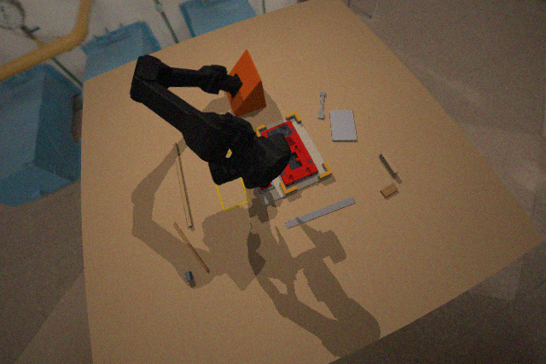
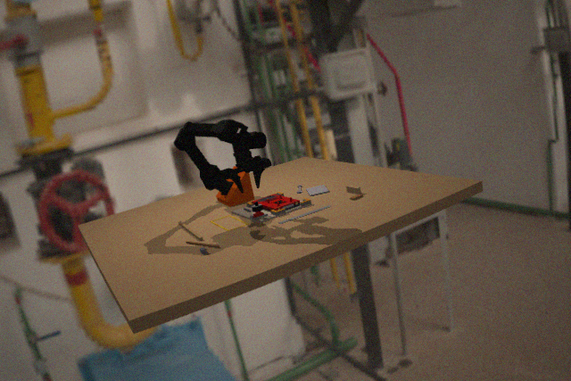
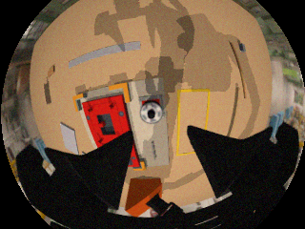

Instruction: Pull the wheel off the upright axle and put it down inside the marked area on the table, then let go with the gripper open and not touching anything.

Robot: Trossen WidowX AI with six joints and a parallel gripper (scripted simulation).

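Now: the silver wheel 10 mm to the left of my gripper tip and 70 mm below it. Also, from my gripper tip: upright axle 10 mm ahead, 10 mm to the left, 70 mm below; grey bar 150 mm ahead, 120 mm to the left, 110 mm below; grey plate 70 mm behind, 330 mm to the left, 110 mm below.
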